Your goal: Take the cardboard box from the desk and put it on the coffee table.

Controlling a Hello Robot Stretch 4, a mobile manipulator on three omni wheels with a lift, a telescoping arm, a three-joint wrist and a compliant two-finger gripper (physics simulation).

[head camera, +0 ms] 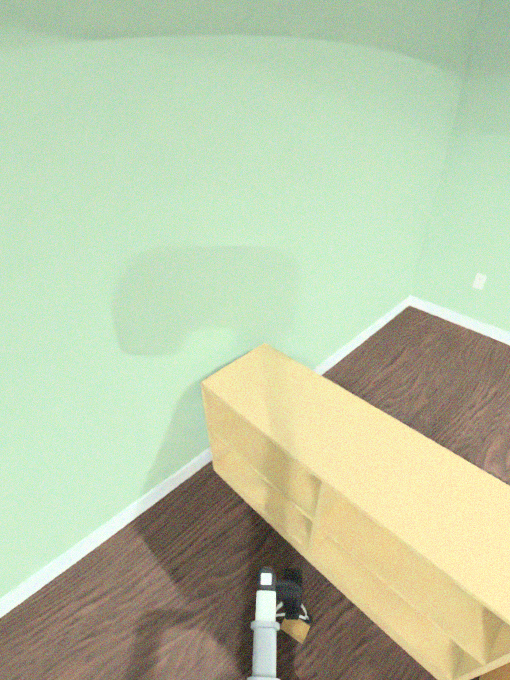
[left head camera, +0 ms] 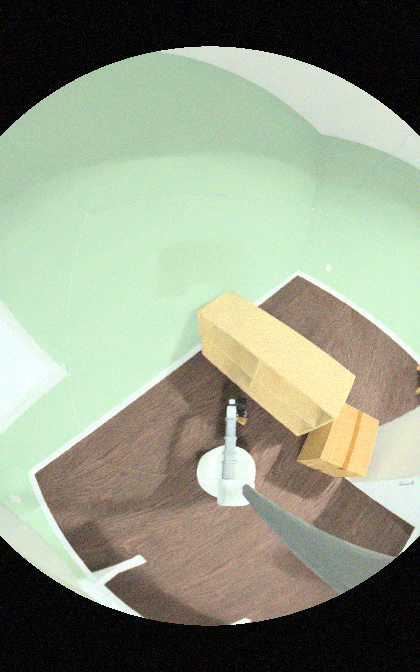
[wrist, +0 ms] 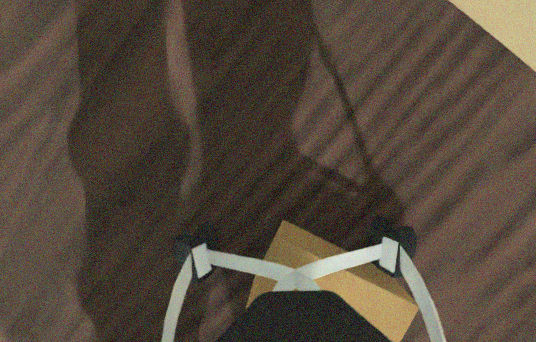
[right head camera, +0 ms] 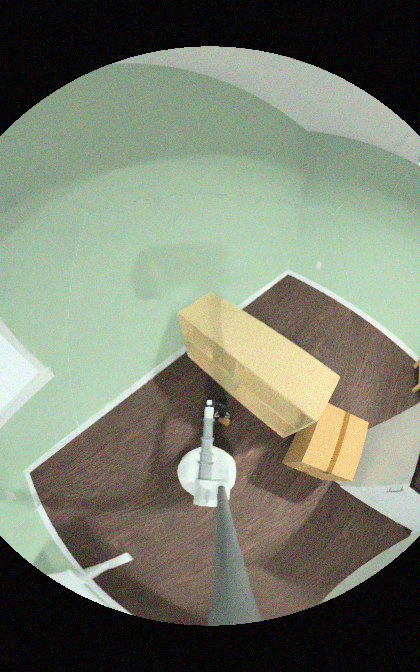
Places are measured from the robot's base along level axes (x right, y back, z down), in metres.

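Where they show: gripper, fingertip midpoint: (wrist: 292,239).
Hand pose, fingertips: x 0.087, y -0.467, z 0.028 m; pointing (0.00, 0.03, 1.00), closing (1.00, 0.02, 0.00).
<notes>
After its pixels a point has its place.
A small tan cardboard box (head camera: 294,631) {x 0.102, y -0.420, z -0.033 m} (left head camera: 242,421) (right head camera: 224,422) {x 0.113, y -0.412, z -0.031 m} (wrist: 370,302) {x 0.130, y -0.442, z -0.033 m} appears to rest on the dark wood floor. My gripper (head camera: 294,618) {x 0.087, y -0.467, z 0.028 m} (left head camera: 242,414) (right head camera: 221,415) {x 0.087, y -0.467, z 0.028 m} (wrist: 292,239) {x 0.087, y -0.467, z 0.028 m} is open above it, fingertips wide apart. In the wrist view the box lies below and partly behind the fingers and the dark gripper body, shifted to the right; its lower part is hidden. A much larger taped cardboard box (left head camera: 336,440) (right head camera: 320,440) {x 0.743, y -0.169, z -0.378 m} stands to the right. I cannot identify a desk or a coffee table with certainty.
A long, low pale-wood shelf unit (head camera: 384,455) {x 0.368, y -0.776, z -0.582 m} (left head camera: 290,345) (right head camera: 270,345) {x 0.396, y -0.791, z -0.583 m} stands diagonally ahead and right of the gripper, its open compartments facing the arm. The large box stands at its near end. Green walls run behind and at the left.
</notes>
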